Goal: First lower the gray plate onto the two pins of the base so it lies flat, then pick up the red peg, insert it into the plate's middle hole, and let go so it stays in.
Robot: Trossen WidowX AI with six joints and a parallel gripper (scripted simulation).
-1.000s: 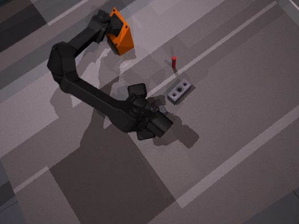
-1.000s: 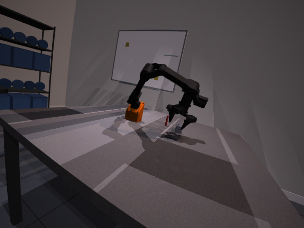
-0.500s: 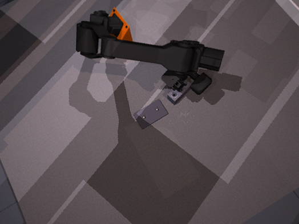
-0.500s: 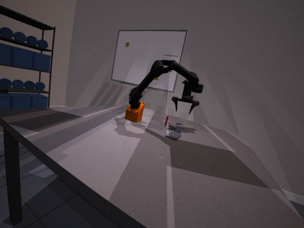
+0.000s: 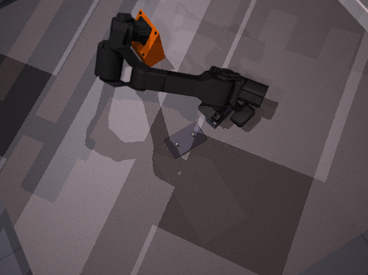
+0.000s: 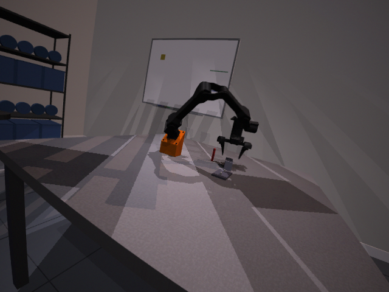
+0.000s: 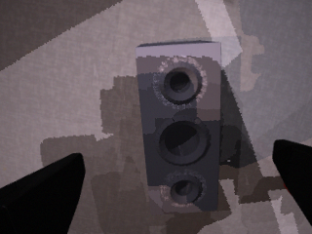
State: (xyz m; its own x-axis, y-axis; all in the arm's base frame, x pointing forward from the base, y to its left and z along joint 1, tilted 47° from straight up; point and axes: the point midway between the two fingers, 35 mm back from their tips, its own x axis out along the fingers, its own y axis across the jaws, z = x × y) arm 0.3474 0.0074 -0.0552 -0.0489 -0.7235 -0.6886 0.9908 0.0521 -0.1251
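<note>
The gray plate lies 30 mm below my gripper tip. Round my gripper tip: dark flat base 140 mm to the right, 60 mm below; then red peg 110 mm behind, 60 mm to the left, 30 mm below.
</note>
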